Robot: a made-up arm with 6 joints. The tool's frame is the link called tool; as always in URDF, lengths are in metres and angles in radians.
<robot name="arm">
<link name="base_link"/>
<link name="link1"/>
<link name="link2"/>
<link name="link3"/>
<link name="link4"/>
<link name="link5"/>
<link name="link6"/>
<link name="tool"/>
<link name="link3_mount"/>
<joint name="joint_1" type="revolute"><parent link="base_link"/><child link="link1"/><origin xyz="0.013 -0.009 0.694"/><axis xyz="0 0 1"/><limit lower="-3.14" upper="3.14" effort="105" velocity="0.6"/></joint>
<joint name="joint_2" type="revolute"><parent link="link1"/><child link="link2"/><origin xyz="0.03 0.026 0.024"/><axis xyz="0 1 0"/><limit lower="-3.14" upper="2" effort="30" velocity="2"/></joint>
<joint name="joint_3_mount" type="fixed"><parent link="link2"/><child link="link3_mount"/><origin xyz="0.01 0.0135 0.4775"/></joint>
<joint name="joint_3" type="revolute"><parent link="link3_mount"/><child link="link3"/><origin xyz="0.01 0.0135 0.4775"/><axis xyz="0 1 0"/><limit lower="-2.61" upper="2.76" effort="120" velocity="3.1"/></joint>
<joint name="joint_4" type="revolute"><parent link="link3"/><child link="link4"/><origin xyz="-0.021 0.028 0.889"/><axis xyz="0 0 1"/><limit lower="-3.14" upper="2.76" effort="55" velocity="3.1"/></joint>
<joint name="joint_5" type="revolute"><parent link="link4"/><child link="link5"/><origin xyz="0.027 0.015 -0.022"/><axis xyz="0 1 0"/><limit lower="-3.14" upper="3.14" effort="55" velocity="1.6"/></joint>
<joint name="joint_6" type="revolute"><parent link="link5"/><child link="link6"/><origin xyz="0.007 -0.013 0.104"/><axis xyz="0 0 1"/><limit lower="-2.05" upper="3.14" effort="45" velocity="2.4"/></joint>
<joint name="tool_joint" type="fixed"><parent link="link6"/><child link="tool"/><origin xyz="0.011 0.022 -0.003" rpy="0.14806 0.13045 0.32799"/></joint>
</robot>
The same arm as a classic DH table. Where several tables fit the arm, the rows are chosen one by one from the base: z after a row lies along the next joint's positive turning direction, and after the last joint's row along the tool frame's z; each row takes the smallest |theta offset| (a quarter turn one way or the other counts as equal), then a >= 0, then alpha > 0; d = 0 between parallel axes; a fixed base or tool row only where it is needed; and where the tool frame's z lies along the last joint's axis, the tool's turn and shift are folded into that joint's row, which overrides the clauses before.
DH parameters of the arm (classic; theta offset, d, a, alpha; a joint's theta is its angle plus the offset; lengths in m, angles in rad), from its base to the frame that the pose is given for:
base (fixed): -0.6055 0.0000 0.0158 0.0000
joint_1: 0.6055 0.7180 0.0300 -1.5708
joint_2: -1.5499 0.0000 0.9552 0.0000
joint_3: 1.5499 0.0810 -0.0210 1.5708
joint_4: 0.0000 0.8670 0.0270 -1.5708
joint_5: 0.0000 0.0020 0.0070 1.5708
joint_6: 1.0452 0.1086 0.0245 0.1970
tool (fixed): -0.7269 -0.0078 0.0000 0.0000
Joint limits (rad, base to tool): -3.1400..3.1400 -3.1400..2.0000 -2.6100..2.7600 -3.1400..2.7600 -3.1400..3.1400 -2.0500..3.1400

